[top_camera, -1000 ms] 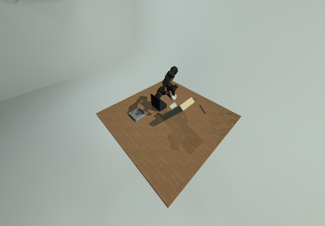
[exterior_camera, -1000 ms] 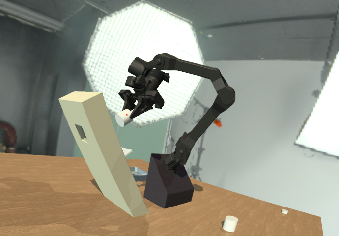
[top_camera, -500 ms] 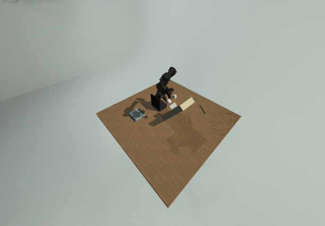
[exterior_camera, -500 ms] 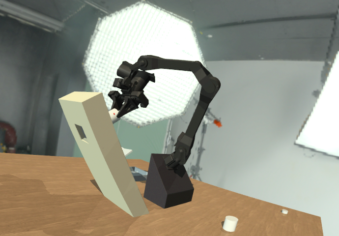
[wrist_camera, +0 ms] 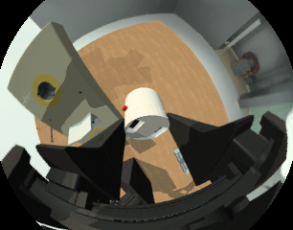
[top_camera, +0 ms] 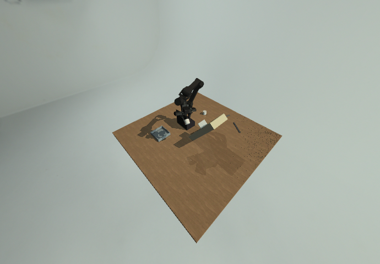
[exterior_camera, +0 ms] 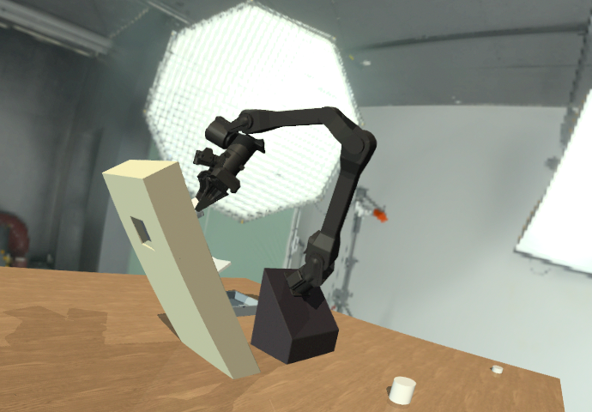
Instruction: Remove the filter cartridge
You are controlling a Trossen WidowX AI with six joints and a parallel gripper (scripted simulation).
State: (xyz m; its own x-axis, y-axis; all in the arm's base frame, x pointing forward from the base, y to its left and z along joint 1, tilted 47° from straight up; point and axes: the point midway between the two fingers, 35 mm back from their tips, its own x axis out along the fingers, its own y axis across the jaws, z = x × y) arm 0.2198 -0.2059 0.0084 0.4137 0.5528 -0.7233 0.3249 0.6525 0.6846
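My gripper tip is now 280 mm past the grey-blue tray, 150 mm to the left of it and 280 mm above it. Also, from my gripper tip: spare white cylinder (220 mm behind, 470 mm to the left, 270 mm below); round grey filter cartridge (right at my gripper tip).
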